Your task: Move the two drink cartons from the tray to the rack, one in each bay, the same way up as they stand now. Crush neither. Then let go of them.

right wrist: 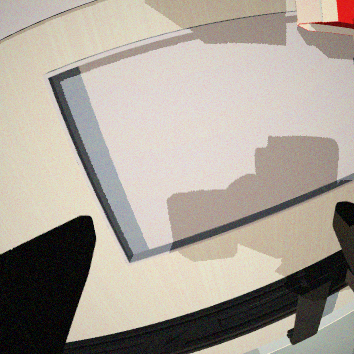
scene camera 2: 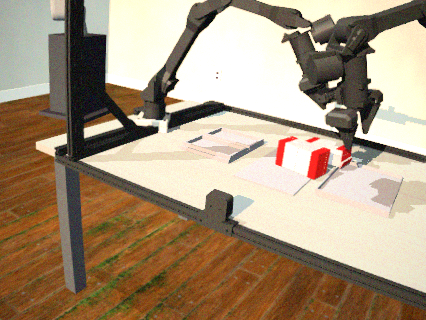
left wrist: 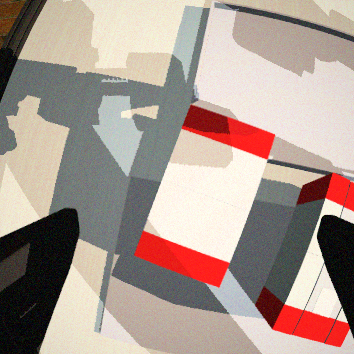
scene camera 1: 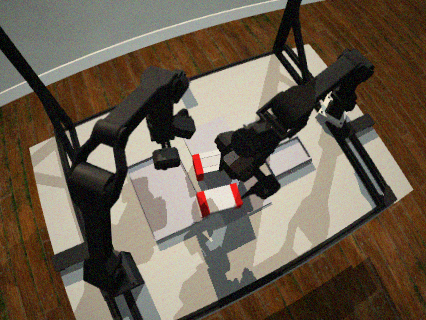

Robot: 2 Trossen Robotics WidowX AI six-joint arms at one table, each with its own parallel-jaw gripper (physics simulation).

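Frame: origin at the left arm's base, x ahead, y left, z up, level; metres.
Seen in the pictures: left gripper, fingertip midpoint: (scene camera 2: 327, 104) (left wrist: 203, 225) (scene camera 1: 230, 184); right gripper, fingertip midpoint: (right wrist: 218, 222) (scene camera 2: 356, 141); left arm's base, link origin: (scene camera 2: 153, 116) (scene camera 1: 334, 110); right arm's base, link origin: (scene camera 1: 113, 275).
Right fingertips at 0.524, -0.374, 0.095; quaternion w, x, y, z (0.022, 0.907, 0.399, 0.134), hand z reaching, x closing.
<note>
Pixels of each thing's top centre, then the offset from my right fingertips to it, as dx, dy, dz. "spot": a spot on its surface instead.
- front carton, surface spot: (left wrist: 207, 200) (scene camera 1: 220, 197) spot: -0.011, +0.192, -0.074
- back carton, top centre: (left wrist: 341, 264) (scene camera 2: 304, 144) (scene camera 1: 214, 160) -0.092, +0.117, -0.059
- two-bay rack, top centre: (scene camera 2: 225, 140) (scene camera 1: 278, 140) -0.294, +0.250, -0.111
- larger shallow low-walled bin, top centre: (right wrist: 249, 134) (left wrist: 321, 85) (scene camera 2: 363, 181) (scene camera 1: 165, 191) +0.057, +0.037, -0.115
The front carton (scene camera 1: 220, 198) (scene camera 2: 302, 157) (left wrist: 207, 200), white with red ends, lies lengthwise on the flat pale tray (scene camera 1: 204, 131) (scene camera 2: 272, 175). The back carton (scene camera 1: 210, 162) (scene camera 2: 342, 156) (left wrist: 302, 285) lies beside it, apart, with lines along its top. The two-bay rack (scene camera 1: 294, 168) (scene camera 2: 245, 150) is partly hidden by the left arm in scene camera 1; its visible parts hold no carton. My left gripper (left wrist: 203, 225) is open above the cartons; in its wrist view the front carton shows between the fingers. My right gripper (scene camera 2: 357, 137) (right wrist: 218, 222) is open and empty, left of the cartons in scene camera 1.
A larger shallow low-walled bin (scene camera 1: 180, 187) (scene camera 2: 350, 187) (right wrist: 200, 110) lies beside the cartons, below my right gripper. Part of a carton (right wrist: 345, 10) shows at the right wrist view's top corner. Dark frame rails border the table. The two arms overlap in scene camera 2.
</note>
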